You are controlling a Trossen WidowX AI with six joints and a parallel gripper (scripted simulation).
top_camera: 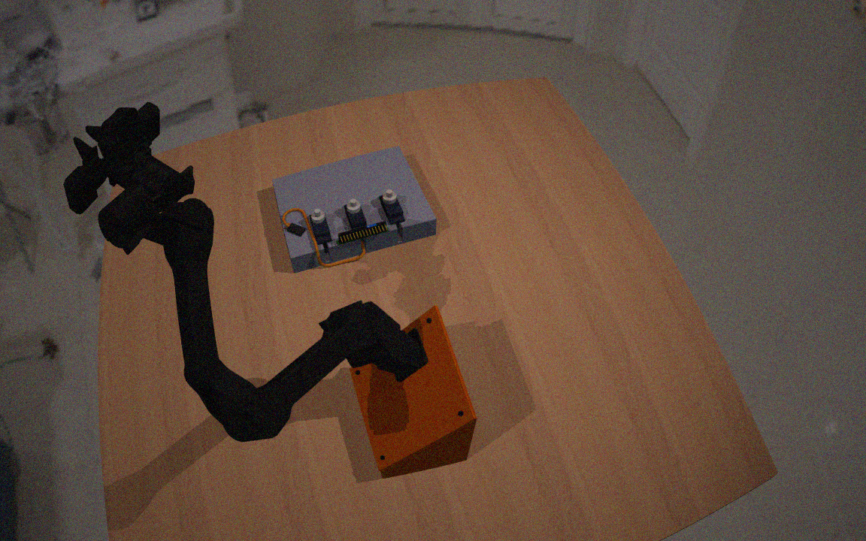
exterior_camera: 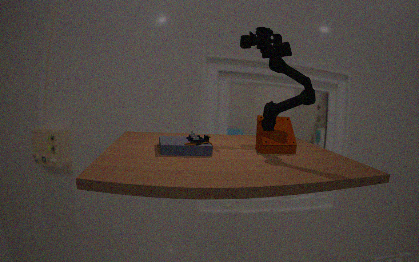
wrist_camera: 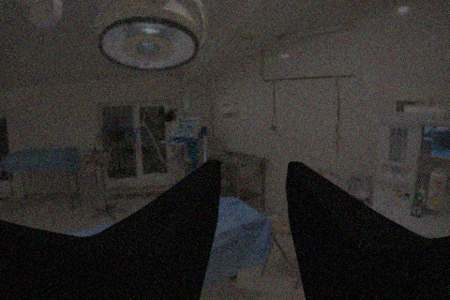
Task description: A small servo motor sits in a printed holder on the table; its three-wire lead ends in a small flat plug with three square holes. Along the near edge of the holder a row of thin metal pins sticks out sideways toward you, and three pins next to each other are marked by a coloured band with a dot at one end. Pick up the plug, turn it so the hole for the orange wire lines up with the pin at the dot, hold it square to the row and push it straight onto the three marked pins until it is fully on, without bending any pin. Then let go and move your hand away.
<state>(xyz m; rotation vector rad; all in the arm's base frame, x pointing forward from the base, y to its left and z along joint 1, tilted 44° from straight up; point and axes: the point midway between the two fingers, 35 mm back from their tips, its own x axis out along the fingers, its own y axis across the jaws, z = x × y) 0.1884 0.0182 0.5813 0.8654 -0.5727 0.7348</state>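
My gripper tip is 48 cm above the white dot, 45 cm to the left of it and 11 cm short of it. The rest, counted from my gripper tip: green strip (50 cm below, 44 cm to the right, 11 cm ahead); grey-blue holder (53 cm below, 43 cm to the right, 27 cm ahead); blue band (48 cm below, 46 cm to the right, 11 cm ahead).
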